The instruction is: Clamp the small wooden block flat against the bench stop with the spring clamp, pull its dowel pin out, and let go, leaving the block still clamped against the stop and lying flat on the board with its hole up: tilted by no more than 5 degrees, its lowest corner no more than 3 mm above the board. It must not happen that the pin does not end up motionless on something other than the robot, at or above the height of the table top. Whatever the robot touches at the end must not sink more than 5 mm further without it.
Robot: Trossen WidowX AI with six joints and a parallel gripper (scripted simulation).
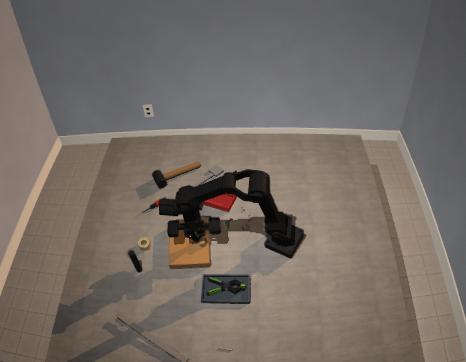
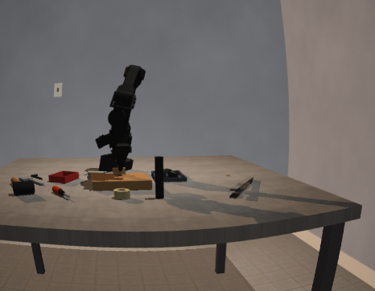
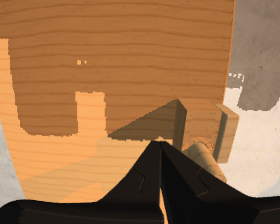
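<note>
My hand is 30 mm above the dowel pin, 20 mm past it and 10 mm to the left of it. Round my hand: wooden board: 70 mm below, 30 mm ahead; bench stop: 40 mm below, 40 mm behind, 20 mm to the right; small wooden block: 40 mm below, 20 mm behind, 10 mm to the right.
</note>
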